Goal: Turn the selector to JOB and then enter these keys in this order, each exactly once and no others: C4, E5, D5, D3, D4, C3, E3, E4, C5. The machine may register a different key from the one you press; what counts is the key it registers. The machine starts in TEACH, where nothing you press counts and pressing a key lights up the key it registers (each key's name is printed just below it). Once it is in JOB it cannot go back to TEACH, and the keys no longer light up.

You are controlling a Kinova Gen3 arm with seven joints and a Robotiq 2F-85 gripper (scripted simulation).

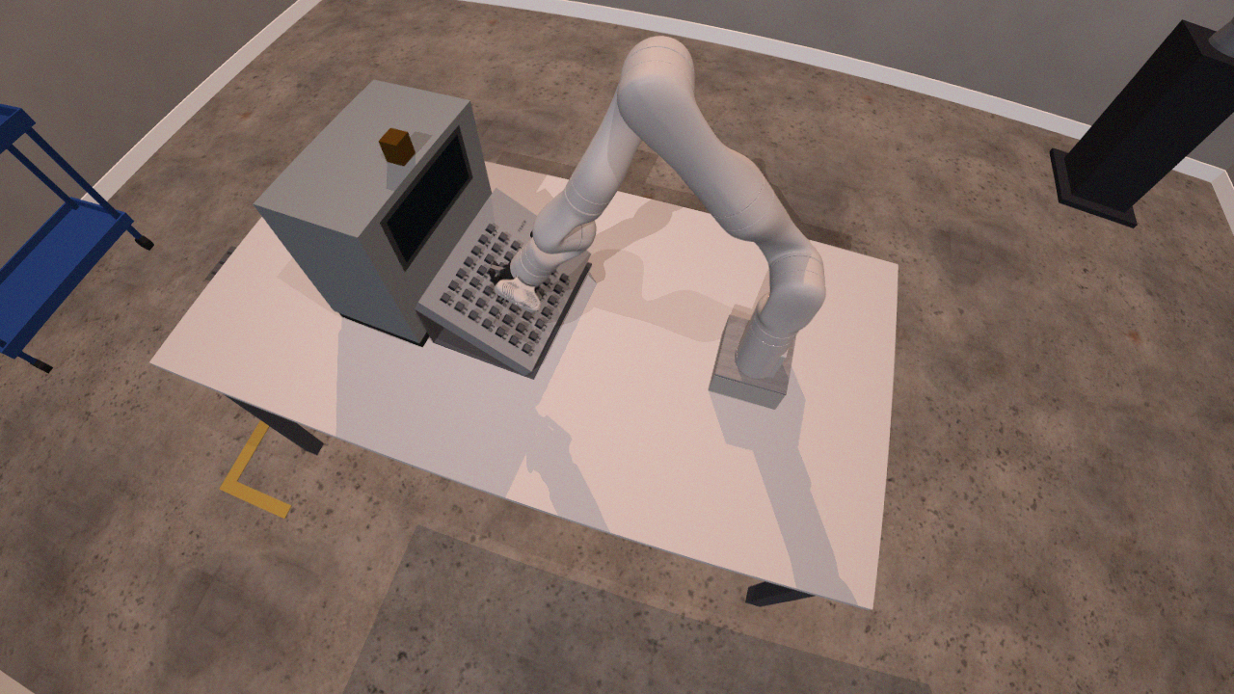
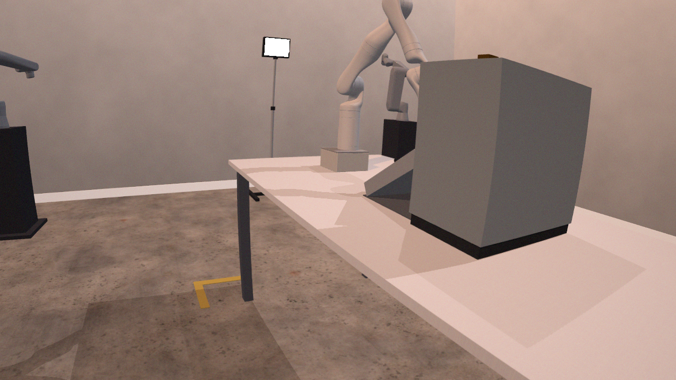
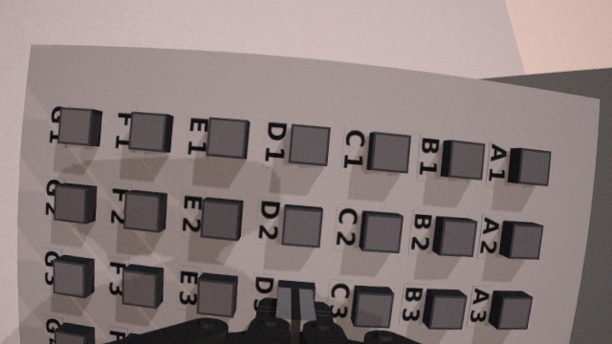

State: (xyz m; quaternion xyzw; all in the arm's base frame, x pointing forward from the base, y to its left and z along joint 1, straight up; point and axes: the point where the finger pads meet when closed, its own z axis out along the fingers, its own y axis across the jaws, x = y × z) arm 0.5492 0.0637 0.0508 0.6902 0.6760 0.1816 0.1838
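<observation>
Right now my hand is 2 cm short of the key D3 and 2 cm above it. From my hand the other things lie so: key: 4 cm ahead, 3 cm to the right, 1 cm below; then key C3: 4 cm ahead, 1 cm below; then key E3: 4 cm below, 1 cm behind.
</observation>
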